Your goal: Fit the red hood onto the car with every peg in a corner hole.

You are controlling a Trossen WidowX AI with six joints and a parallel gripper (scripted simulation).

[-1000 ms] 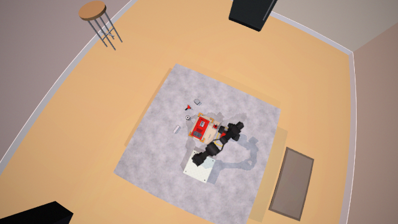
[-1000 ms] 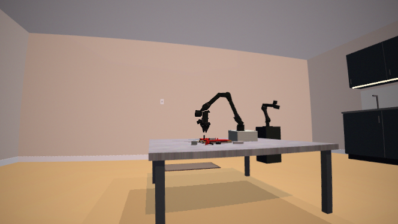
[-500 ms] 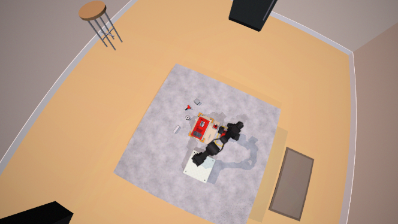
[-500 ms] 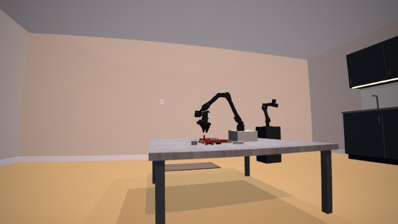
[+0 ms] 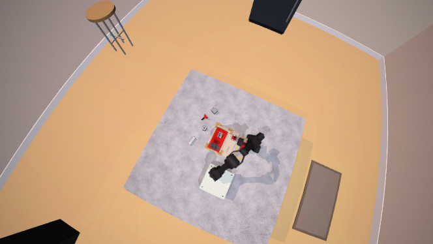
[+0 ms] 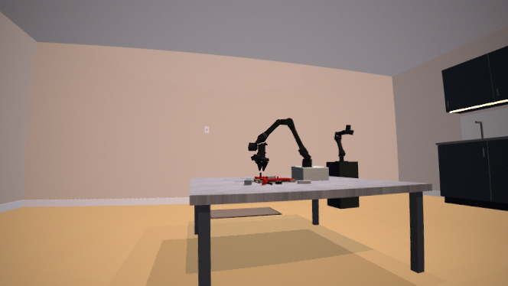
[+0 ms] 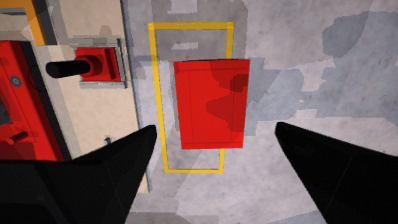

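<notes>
Right now the red hood is 5 cm below my gripper tip. Also, from my gripper tip: beige jig plate 1 cm behind, 22 cm to the left, 6 cm below.
</notes>
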